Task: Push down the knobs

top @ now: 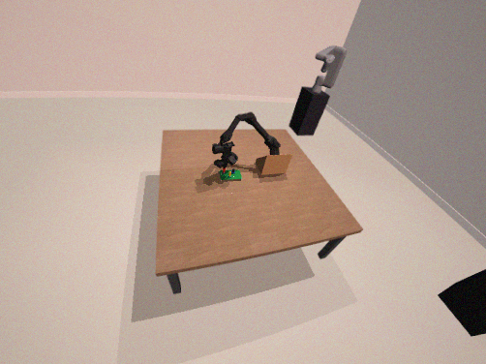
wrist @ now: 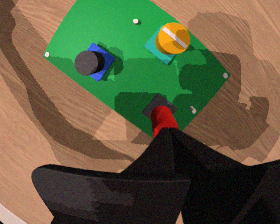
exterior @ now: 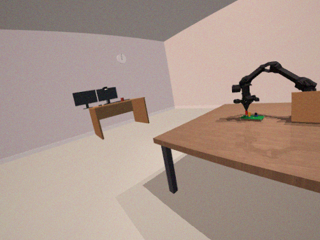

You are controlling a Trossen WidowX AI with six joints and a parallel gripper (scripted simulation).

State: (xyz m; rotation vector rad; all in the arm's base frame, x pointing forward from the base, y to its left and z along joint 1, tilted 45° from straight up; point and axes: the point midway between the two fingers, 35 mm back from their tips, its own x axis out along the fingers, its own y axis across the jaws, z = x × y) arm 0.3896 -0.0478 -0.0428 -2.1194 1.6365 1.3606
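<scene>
Right now my gripper tip is 1 cm above the red knob. The rest, counted from my gripper tip: yellow knob: 3 cm behind, 5 cm to the left, 1 cm below.
</scene>
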